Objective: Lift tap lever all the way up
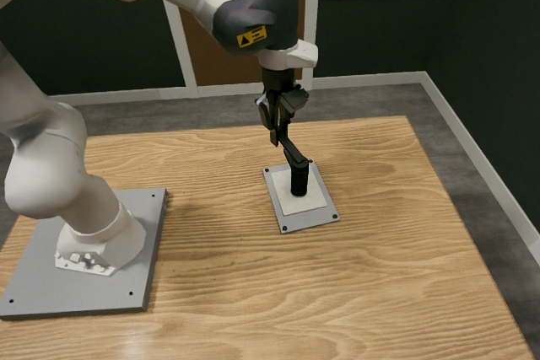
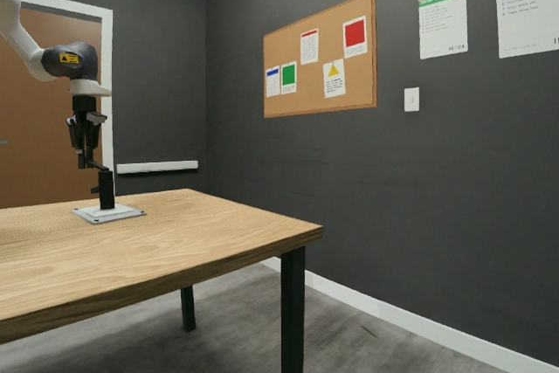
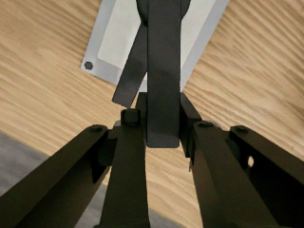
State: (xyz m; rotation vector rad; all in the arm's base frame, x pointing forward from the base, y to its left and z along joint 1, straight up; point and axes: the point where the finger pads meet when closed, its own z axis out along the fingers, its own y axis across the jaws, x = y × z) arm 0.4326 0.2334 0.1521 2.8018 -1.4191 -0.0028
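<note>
Now: hand 2 cm short of the lever, 3 cm to the left of it and 2 cm above it. The rest, counted from my hand: tap (4 cm ahead, 5 cm to the right, 7 cm below).
</note>
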